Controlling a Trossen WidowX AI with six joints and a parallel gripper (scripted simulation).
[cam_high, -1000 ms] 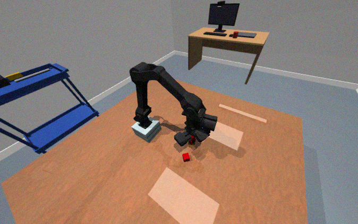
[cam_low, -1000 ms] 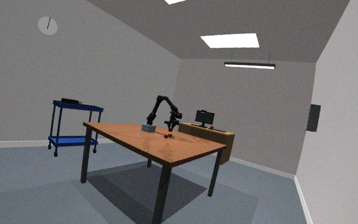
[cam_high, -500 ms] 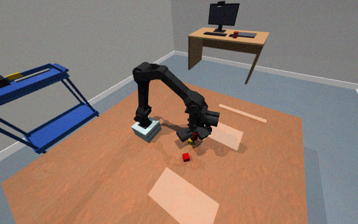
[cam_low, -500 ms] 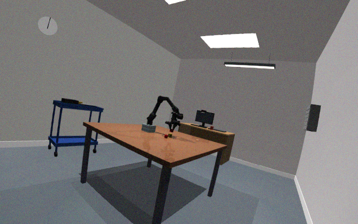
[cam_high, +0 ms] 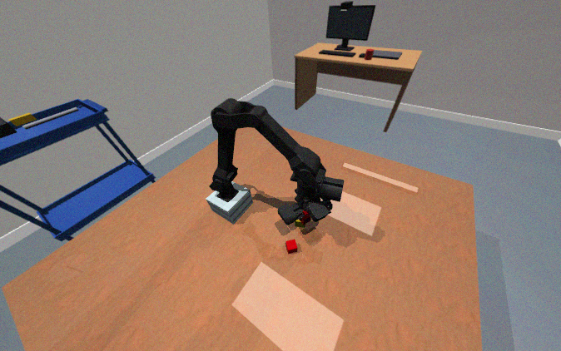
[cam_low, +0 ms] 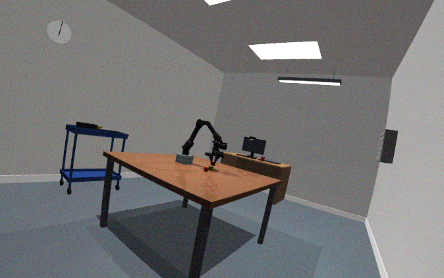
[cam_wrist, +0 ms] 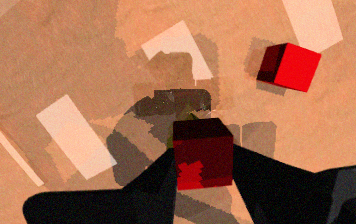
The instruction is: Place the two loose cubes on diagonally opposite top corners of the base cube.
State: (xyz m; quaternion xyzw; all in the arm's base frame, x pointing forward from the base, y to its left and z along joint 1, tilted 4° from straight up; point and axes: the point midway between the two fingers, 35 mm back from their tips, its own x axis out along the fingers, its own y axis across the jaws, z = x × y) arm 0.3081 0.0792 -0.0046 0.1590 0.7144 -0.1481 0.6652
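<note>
My gripper tip is now 2 cm past the yellow cube, 1 cm to the right of it and 5 cm above it.
</note>
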